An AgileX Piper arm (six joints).
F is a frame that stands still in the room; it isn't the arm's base.
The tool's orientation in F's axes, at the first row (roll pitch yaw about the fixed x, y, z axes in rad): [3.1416, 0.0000, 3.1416]
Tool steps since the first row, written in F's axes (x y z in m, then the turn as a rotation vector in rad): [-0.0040, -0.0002, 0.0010, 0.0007, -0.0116, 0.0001]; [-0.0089, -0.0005, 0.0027, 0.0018, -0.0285, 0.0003]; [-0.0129, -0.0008, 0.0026, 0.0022, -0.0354, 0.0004]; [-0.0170, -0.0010, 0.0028, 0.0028, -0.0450, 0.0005]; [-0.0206, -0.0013, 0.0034, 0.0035, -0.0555, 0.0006]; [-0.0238, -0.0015, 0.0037, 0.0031, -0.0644, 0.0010]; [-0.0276, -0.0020, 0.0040, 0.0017, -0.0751, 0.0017]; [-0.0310, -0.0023, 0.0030, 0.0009, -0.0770, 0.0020]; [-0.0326, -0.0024, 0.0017, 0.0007, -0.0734, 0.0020]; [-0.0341, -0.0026, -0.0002, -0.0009, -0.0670, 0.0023]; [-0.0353, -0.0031, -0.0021, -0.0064, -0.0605, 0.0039]
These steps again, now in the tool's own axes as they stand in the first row. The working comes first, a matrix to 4 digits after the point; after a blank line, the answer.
The tool's axes in the first row as the columns of a matrix, in F's axes (used below as rounded here):
[-1.0000, 0.0000, 0.0000]
[0.0000, 1.0000, 0.0000]
[0.0000, 0.0000, -1.0000]

[0.0040, -0.0002, -0.0010, -0.0007, -0.0116, -0.0001]; [0.0089, -0.0005, -0.0027, -0.0018, -0.0285, -0.0003]; [0.0129, -0.0008, -0.0026, -0.0022, -0.0354, -0.0004]; [0.0170, -0.0010, -0.0028, -0.0028, -0.0450, -0.0005]; [0.0206, -0.0013, -0.0034, -0.0035, -0.0555, -0.0006]; [0.0238, -0.0015, -0.0037, -0.0031, -0.0644, -0.0010]; [0.0276, -0.0020, -0.0040, -0.0017, -0.0751, -0.0017]; [0.0310, -0.0023, -0.0030, -0.0009, -0.0770, -0.0020]; [0.0326, -0.0024, -0.0017, -0.0007, -0.0734, -0.0020]; [0.0341, -0.0026, 0.0002, 0.0009, -0.0670, -0.0023]; [0.0353, -0.0031, 0.0021, 0.0064, -0.0605, -0.0039]
